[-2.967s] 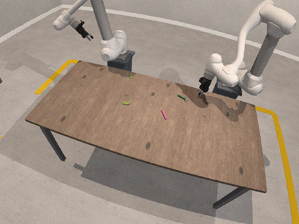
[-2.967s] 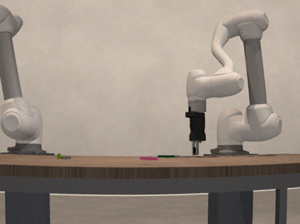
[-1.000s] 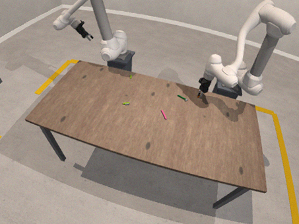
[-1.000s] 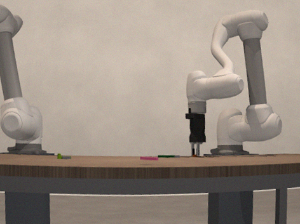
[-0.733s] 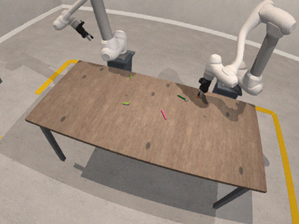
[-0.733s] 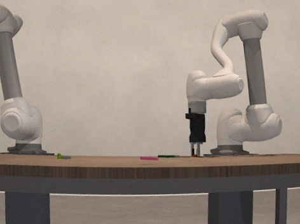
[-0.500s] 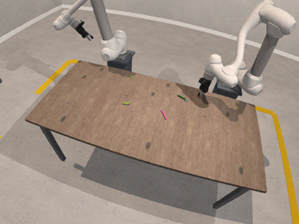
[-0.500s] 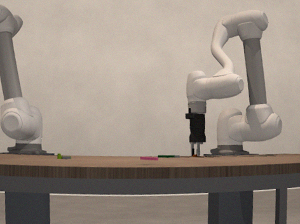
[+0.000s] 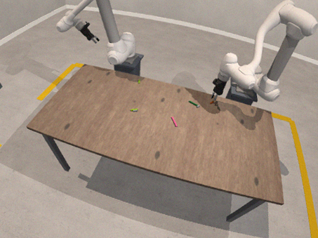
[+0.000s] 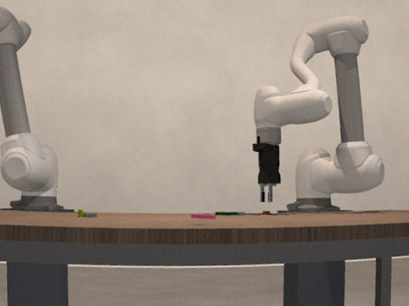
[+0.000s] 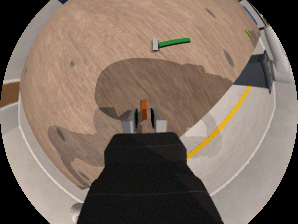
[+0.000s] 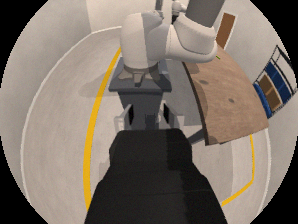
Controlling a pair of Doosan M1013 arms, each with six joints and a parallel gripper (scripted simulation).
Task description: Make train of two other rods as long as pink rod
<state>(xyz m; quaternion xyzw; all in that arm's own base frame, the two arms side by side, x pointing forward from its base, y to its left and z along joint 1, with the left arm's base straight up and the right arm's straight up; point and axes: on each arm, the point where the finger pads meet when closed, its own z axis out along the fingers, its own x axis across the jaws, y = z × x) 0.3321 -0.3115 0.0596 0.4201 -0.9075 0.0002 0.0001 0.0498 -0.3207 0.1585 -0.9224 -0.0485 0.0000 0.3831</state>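
Observation:
The orange rod is 50 mm below my left hand. From my left hand the other things lie so: green rod (150 mm to the right, 80 mm ahead, 50 mm below); then pink rod (320 mm ahead, 250 mm to the right, 50 mm below).

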